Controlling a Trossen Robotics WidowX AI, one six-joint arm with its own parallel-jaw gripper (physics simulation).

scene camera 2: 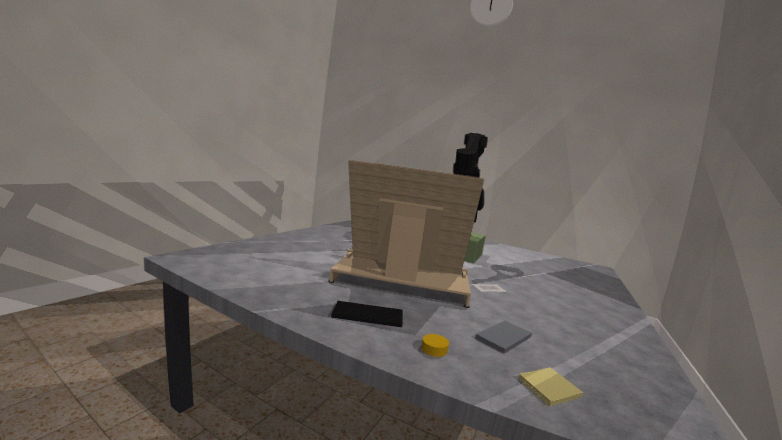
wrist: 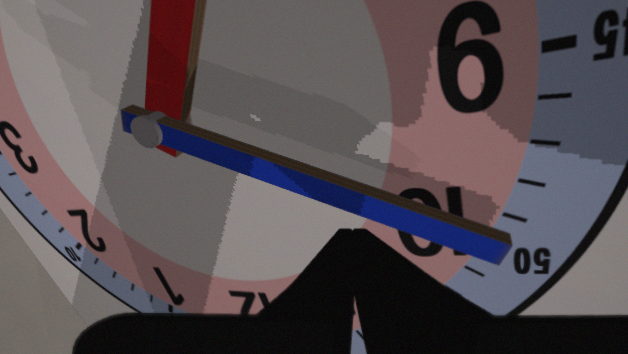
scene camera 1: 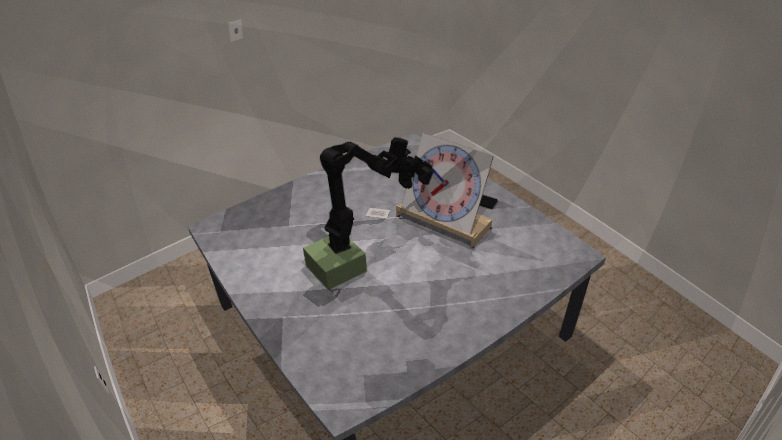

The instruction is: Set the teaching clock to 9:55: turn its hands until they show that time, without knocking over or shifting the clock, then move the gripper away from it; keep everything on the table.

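Places are measured from the arm's base along level axes (x ahead, y left, z up), in metres.
Pixels of known places: gripper, fingertip midpoint: [scene camera 2: 438, 207] [wrist: 351, 242] [scene camera 1: 431, 166]; arm's base, origin of the base link: [scene camera 1: 339, 246].
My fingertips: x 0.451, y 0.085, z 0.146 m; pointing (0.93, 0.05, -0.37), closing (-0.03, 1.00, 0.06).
Ahead of a thing's pixels: the offset from my fingertips to its top centre.
The teaching clock [scene camera 1: 462, 177] [scene camera 2: 363, 218] [wrist: 300, 250] stands upright on its wooden stand, its back towards scene camera 2. Its blue minute hand [scene camera 1: 439, 176] [wrist: 320, 191] points at about the 10, near the 50-minute mark. Its red hour hand @[0.004 m ahead, 0.053 m right, 0.033 m down] [scene camera 1: 439, 188] [wrist: 167, 60] points between 7 and 8, nearer 7. My gripper [scene camera 1: 429, 176] [wrist: 351, 242] is shut and empty, in front of the dial's left side. In the wrist view, where the dial shows upside down, its tips lie beside the blue hand on the 11 side; contact cannot be told. The board hides the tips in scene camera 2.
A black block @[0.237 m ahead, 0.020 m right, 0.225 m down] [scene camera 1: 488, 201] [scene camera 2: 367, 313], an orange disc @[0.259 m ahead, 0.153 m left, 0.214 m down] [scene camera 2: 435, 344], a grey slab @[0.109 m ahead, 0.249 m left, 0.223 m down] [scene camera 2: 503, 336] and a yellow pad @[0.237 m ahead, 0.364 m left, 0.222 m down] [scene camera 2: 550, 385] lie behind the clock. A white card @[0.181 m back, 0.128 m left, 0.232 m down] [scene camera 1: 377, 212] [scene camera 2: 489, 287] lies beside the stand. The arm stands on a green block [scene camera 1: 334, 267] [scene camera 2: 474, 247].
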